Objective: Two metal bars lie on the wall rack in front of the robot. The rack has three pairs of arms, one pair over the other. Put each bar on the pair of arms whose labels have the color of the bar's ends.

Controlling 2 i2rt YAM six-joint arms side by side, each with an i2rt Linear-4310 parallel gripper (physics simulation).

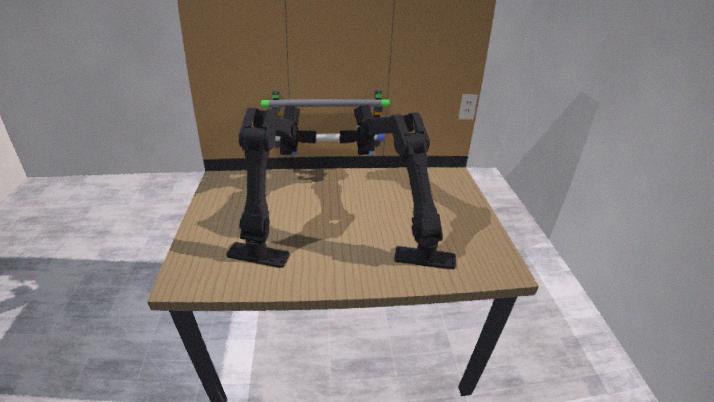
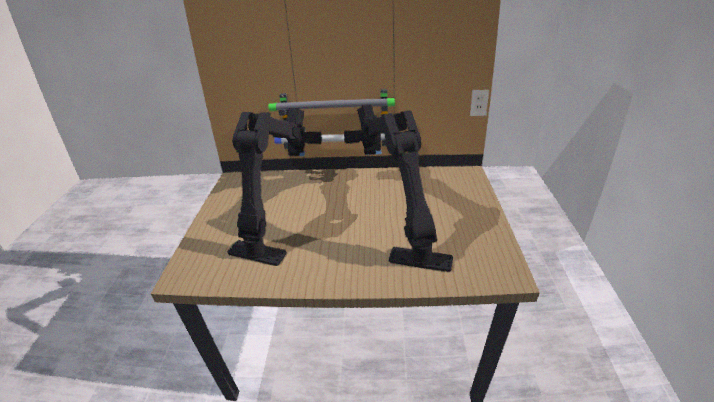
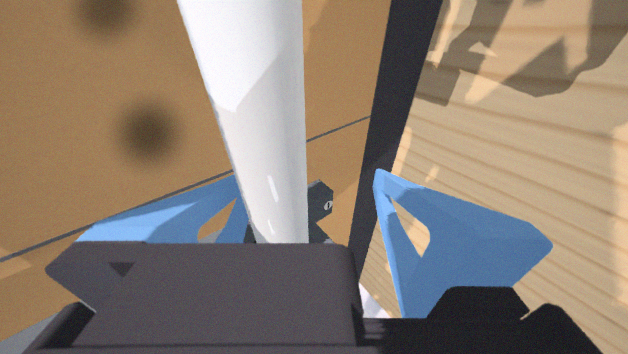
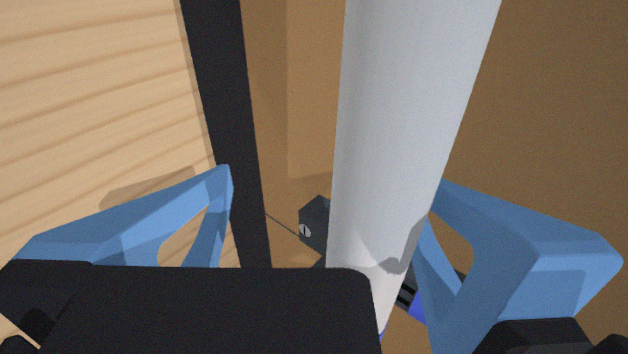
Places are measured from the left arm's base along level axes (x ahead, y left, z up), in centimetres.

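Pixels of known places: left gripper, fingertip midpoint: (image 3: 313,177); right gripper, fingertip midpoint: (image 4: 315,175); left arm's base at its link origin: (image 1: 257,255) (image 2: 256,253); right arm's base at its link origin: (image 1: 425,258) (image 2: 420,260).
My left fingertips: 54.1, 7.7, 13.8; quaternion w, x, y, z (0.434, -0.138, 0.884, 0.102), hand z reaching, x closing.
For each thing: its top centre in the pictures, then the offset to it from my left fingertips, as dx, dy, dz. Level surfaces: height alone.
- grey bar with green ends, top centre: (image 1: 325,99) (image 2: 330,100) +3.3, -15.2, +19.7
- whitish bar with blue ends, top centre: (image 1: 324,134) (image 2: 332,134) +2.9, -14.9, +4.7
- blue patch at its top centre: (image 4: 441,318) +10.7, -35.3, +6.5
- wooden table at its surface level: dz -13.7
The grey bar with green ends (image 1: 325,103) (image 2: 332,104) lies level across the top pair of arms, by the green labels (image 1: 378,96) (image 2: 384,94). The whitish bar with blue ends (image 1: 328,137) (image 2: 333,138) (image 3: 270,150) (image 4: 395,125) lies level lower down, at the lowest pair; its contact with the arms is mostly hidden. A blue patch (image 4: 418,307) shows on the dark rack near its end. My left gripper (image 1: 292,139) (image 3: 313,177) and my right gripper (image 1: 368,140) (image 4: 315,175) are open, with blue fingers apart on either side of this bar.
Orange labels (image 1: 378,113) (image 2: 384,112) mark the middle pair, between the two bars. The brown panelled wall (image 1: 340,50) stands behind the rack, with a black strip (image 1: 330,162) along its foot. The wooden table (image 1: 340,280) carries both arm bases.
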